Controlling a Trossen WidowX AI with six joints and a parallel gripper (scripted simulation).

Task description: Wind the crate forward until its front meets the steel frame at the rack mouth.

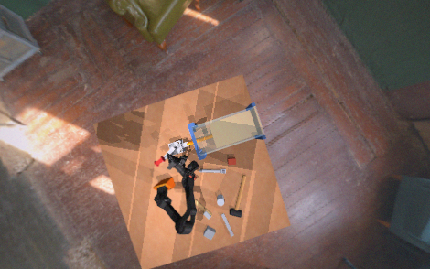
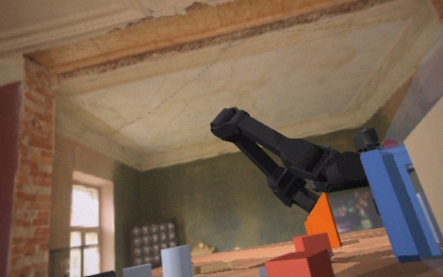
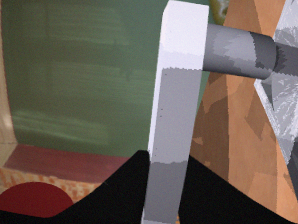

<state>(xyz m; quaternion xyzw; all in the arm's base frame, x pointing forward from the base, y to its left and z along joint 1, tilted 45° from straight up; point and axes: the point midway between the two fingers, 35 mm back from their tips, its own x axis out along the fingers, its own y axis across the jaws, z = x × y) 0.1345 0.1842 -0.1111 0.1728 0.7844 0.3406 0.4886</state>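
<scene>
The red knob lies 40 mm behind my gripper tip, 30 mm to the right of it and 40 mm above it. The rest, counted from my gripper tip: grey hand winch (30 mm ahead, 10 mm to the left, 120 mm below); then winch handle (10 mm behind, 10 mm to the right, 10 mm above); then clear-panelled guard cubby (450 mm ahead, 40 mm to the left, 30 mm below).
</scene>
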